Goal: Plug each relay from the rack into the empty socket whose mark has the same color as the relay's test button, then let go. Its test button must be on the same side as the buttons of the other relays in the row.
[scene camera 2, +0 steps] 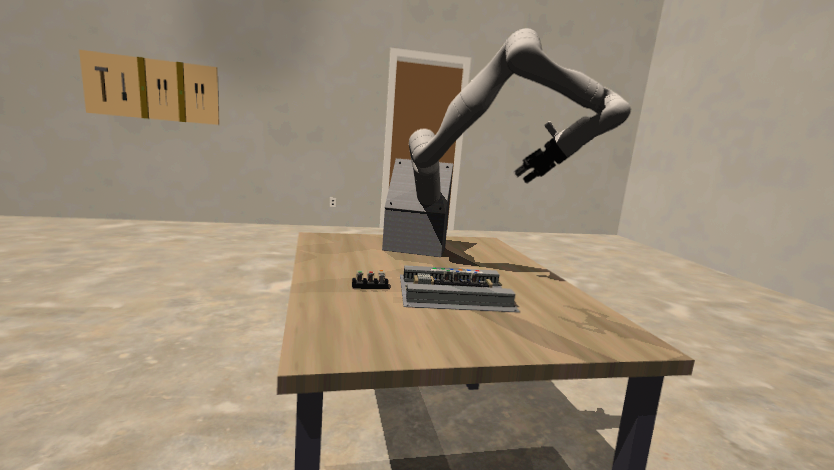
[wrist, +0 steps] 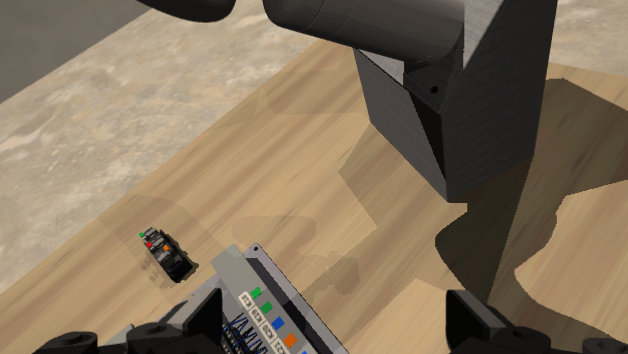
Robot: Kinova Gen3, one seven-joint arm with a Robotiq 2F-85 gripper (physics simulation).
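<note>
The black relay rack stands on the table left of the panel in the scene view. It holds three relays upright: one with a green button, one with a red button and one with an orange button. The socket panel bears a row of sockets and relays with green, blue, orange and red marks; which sockets are empty is too small to tell. My gripper is open and empty, high above and to the right of the panel.
The wooden table bears the rack and the panel. The grey robot base block stands at the table's back, behind the panel. A raised grey duct runs along the panel's front in the scene view.
</note>
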